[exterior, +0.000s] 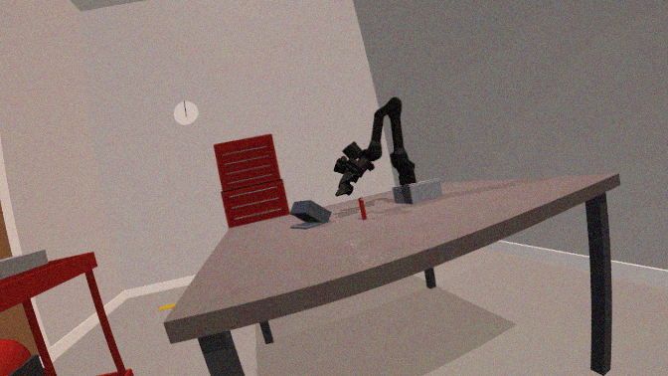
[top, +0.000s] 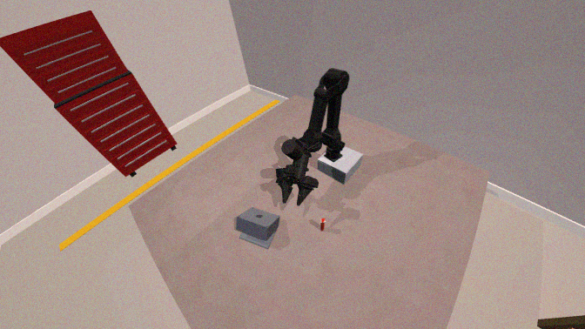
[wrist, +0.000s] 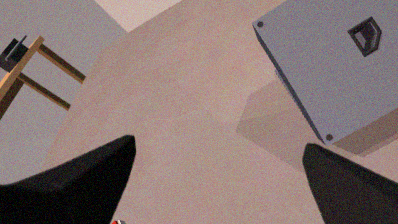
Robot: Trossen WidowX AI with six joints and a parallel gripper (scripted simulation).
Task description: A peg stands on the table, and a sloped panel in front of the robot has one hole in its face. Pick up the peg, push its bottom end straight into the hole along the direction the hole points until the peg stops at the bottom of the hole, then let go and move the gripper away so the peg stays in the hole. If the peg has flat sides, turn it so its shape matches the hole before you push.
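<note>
Now: the red peg 60 mm behind my gripper tip, 110 mm to the left of it and 60 mm below it. Round my gripper tip: grey sloped panel: 130 mm ahead, 60 mm to the right, 70 mm below.
</note>
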